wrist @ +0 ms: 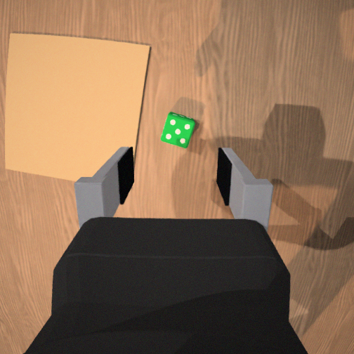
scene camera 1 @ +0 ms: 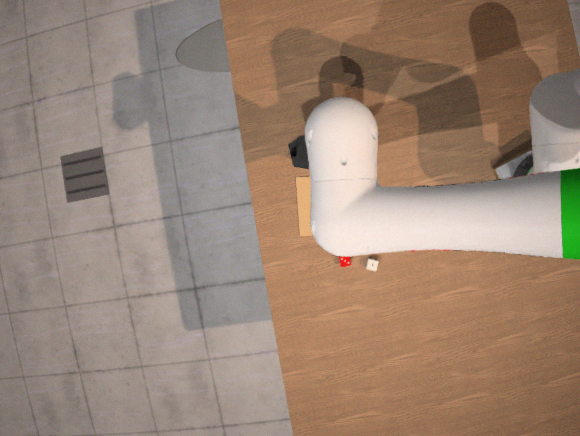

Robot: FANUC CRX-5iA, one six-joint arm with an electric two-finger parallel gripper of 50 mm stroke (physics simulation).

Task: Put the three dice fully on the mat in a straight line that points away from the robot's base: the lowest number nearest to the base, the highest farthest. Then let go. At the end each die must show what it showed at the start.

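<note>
My gripper is open and empty, above the table. In the wrist view a green die with five pips on top lies on the wood beyond the fingertips, between their lines, just right of the mat. In the scene view the arm hides the green die and most of the mat; a strip of the mat's left side shows. A red die lies at the arm's lower edge, partly covered, its number too small to read surely. A white die with one pip on top lies to its right.
The white arm reaches in from the right across the wooden table and covers its middle. The table's left edge borders the tiled floor, where a dark grille lies. Arm shadows fall on the upper table.
</note>
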